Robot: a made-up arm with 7 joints. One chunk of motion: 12 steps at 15 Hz.
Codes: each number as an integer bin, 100 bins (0 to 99) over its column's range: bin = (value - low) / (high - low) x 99, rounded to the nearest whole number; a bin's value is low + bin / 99 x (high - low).
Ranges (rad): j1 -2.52..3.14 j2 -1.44..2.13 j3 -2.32..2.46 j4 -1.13..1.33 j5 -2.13..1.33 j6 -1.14..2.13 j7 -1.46..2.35
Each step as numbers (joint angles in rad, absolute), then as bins.
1 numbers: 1.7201 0.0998 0.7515 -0.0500 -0.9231 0.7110 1.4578
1 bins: 74 43 64 43 35 56 76
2 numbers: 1.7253 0.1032 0.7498 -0.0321 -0.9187 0.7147 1.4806
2 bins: 74 43 64 44 35 56 76
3 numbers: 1.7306 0.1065 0.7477 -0.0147 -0.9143 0.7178 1.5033
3 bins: 74 43 64 45 35 56 77
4 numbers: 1.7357 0.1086 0.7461 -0.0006 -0.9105 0.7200 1.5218
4 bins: 74 43 64 45 35 56 77
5 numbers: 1.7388 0.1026 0.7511 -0.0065 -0.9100 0.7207 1.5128
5 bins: 74 43 64 45 35 56 77
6 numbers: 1.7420 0.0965 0.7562 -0.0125 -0.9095 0.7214 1.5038
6 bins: 75 43 64 45 35 56 77
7 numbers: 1.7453 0.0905 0.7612 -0.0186 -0.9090 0.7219 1.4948
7 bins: 75 42 64 45 35 56 77
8 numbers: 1.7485 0.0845 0.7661 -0.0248 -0.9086 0.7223 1.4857
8 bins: 75 42 64 44 35 56 77
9 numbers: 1.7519 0.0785 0.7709 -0.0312 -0.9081 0.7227 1.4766
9 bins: 75 42 64 44 35 56 76
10 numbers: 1.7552 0.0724 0.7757 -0.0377 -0.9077 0.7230 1.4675
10 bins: 75 42 64 44 35 56 76
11 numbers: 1.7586 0.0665 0.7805 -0.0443 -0.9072 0.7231 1.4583
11 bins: 75 42 64 44 35 56 76
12 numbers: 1.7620 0.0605 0.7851 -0.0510 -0.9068 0.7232 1.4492
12 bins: 75 42 64 43 35 56 76
